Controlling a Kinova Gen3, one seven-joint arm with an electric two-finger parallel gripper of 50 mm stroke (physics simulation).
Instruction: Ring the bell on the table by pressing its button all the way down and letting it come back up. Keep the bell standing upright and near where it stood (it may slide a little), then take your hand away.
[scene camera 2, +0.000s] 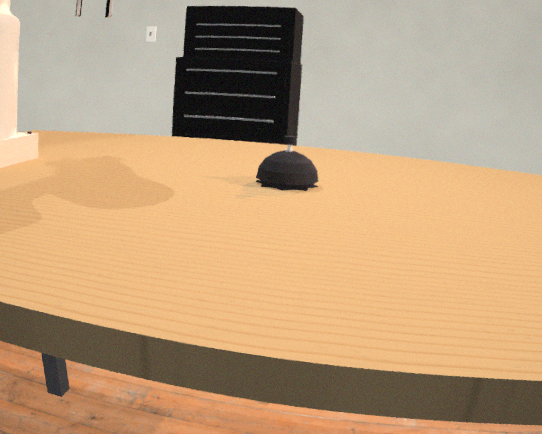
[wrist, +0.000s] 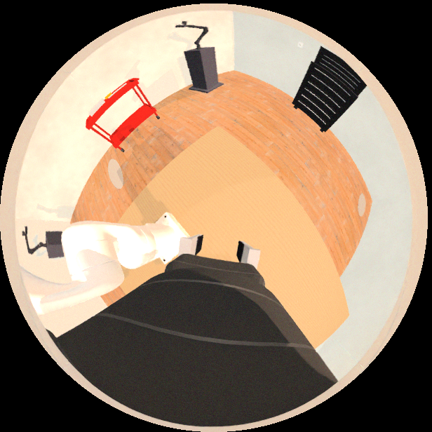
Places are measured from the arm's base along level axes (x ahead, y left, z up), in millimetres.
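Pixels of known places: gripper, fingertip midpoint: (scene camera 2: 93, 16).
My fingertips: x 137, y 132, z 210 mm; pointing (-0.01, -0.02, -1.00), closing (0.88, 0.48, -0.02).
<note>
Behind a point stands the place of what it marks.
The black dome-shaped bell (scene camera 2: 287, 171) @(x 497, y -117, z -19 mm) stands upright on the wooden table (scene camera 2: 250, 280) @(x 463, y -437, z -44 mm) (wrist: 280, 215) in the scene view, with its dark button (scene camera 2: 290, 140) @(x 499, y -88, z 18 mm) raised on a thin light stem. The bell does not show in the wrist view. My gripper (scene camera 2: 94, 7) @(x 137, y 132, z 210 mm) (wrist: 219, 245) is open and empty. In the scene view its two fingertips hang at the top edge, high above the table and to the left of the bell, apart from it. The rest of the gripper is cut off by that view's top edge.
The white arm base (scene camera 2: 19, 149) @(x 61, y -8, z -21 mm) stands at the table's left. A black drawer cabinet (scene camera 2: 235, 82) (wrist: 330, 90) stands behind the table. A red cart (wrist: 134, 126) and a dark pedestal with a small arm (wrist: 202, 69) stand beyond the table in the wrist view.
</note>
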